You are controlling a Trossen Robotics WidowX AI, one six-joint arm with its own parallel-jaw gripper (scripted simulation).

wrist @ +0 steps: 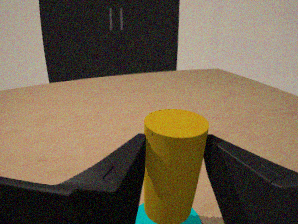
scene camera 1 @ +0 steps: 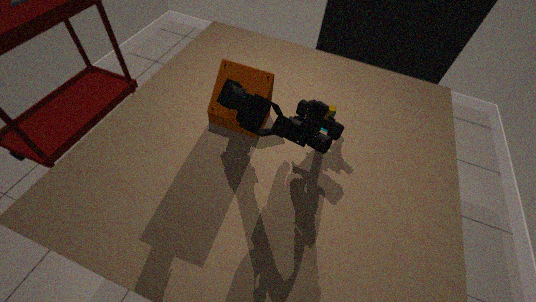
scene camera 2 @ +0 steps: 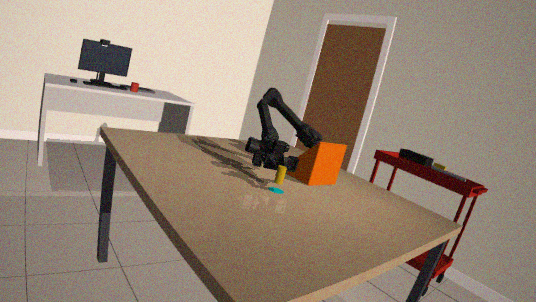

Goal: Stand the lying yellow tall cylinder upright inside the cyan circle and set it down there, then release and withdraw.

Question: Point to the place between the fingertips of the gripper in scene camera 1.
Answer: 331, 110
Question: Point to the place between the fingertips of the gripper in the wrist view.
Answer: At 174, 142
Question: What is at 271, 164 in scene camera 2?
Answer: The gripper.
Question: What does the gripper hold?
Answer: A yellow tall cylinder.
